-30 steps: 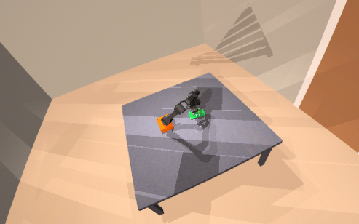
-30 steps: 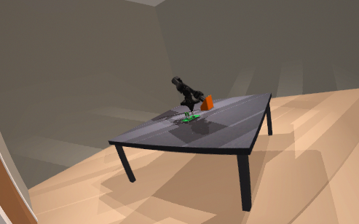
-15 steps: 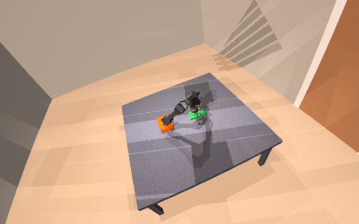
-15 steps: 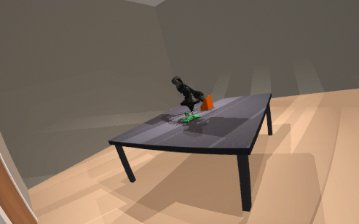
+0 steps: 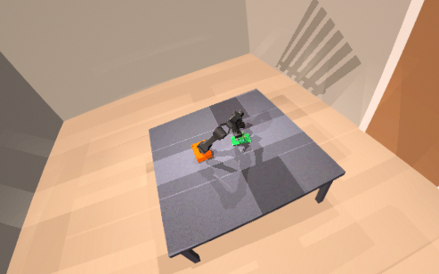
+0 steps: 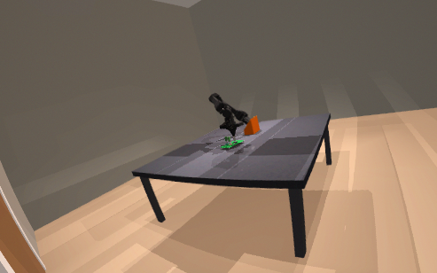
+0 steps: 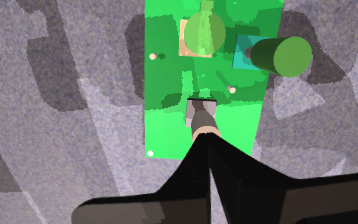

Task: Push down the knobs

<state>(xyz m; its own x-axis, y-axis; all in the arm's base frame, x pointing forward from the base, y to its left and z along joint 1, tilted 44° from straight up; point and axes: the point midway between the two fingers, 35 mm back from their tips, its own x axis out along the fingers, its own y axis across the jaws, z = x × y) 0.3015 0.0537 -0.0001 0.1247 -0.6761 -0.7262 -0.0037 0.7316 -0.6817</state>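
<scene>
Right now the green knob is 6 cm ahead of my gripper tip. The rest, counted from my gripper tip: beige knob: 2 cm below.
</scene>
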